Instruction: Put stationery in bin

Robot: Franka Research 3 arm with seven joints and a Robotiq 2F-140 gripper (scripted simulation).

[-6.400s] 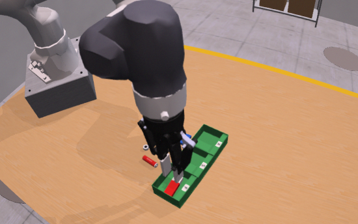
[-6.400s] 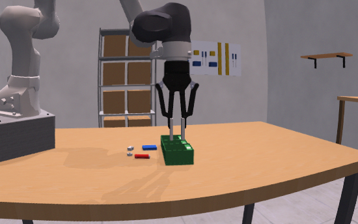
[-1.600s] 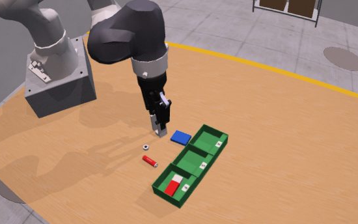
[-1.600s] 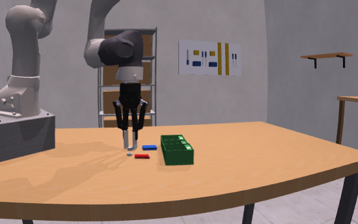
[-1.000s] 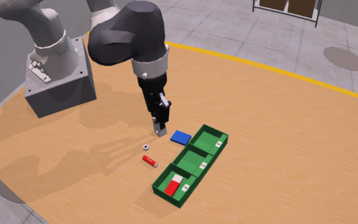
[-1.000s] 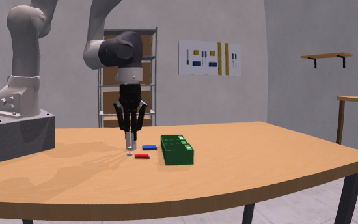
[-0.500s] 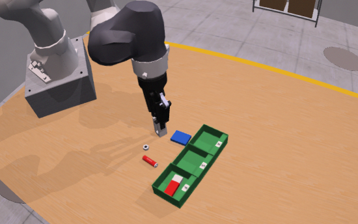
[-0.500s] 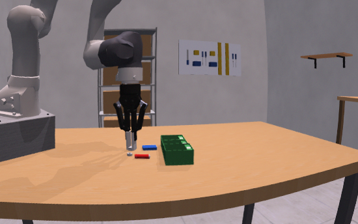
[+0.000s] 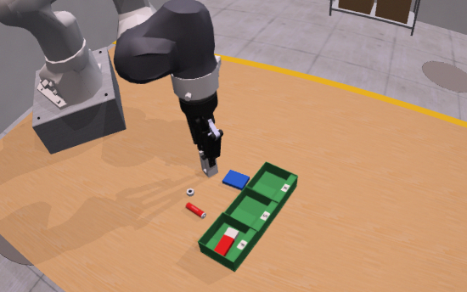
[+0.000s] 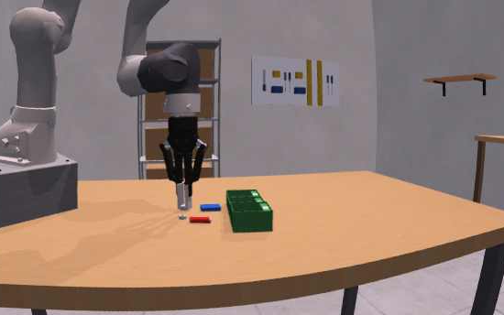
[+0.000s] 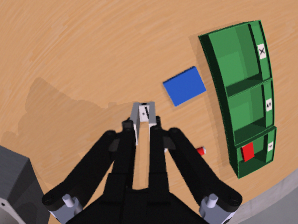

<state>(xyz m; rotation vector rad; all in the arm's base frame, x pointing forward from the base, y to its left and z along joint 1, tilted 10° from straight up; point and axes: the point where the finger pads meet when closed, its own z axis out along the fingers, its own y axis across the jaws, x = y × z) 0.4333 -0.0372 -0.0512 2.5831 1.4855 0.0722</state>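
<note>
The eraser lies 12 cm ahead of my hand, 16 cm to the right of it and 3 cm below it. The rest, counted from my hand: flat blue block: 7 cm ahead, 3 cm below; then metal nut: 1 cm behind, 7 cm to the right, 3 cm below; then white sharpener-like piece: 3 cm below.
</note>
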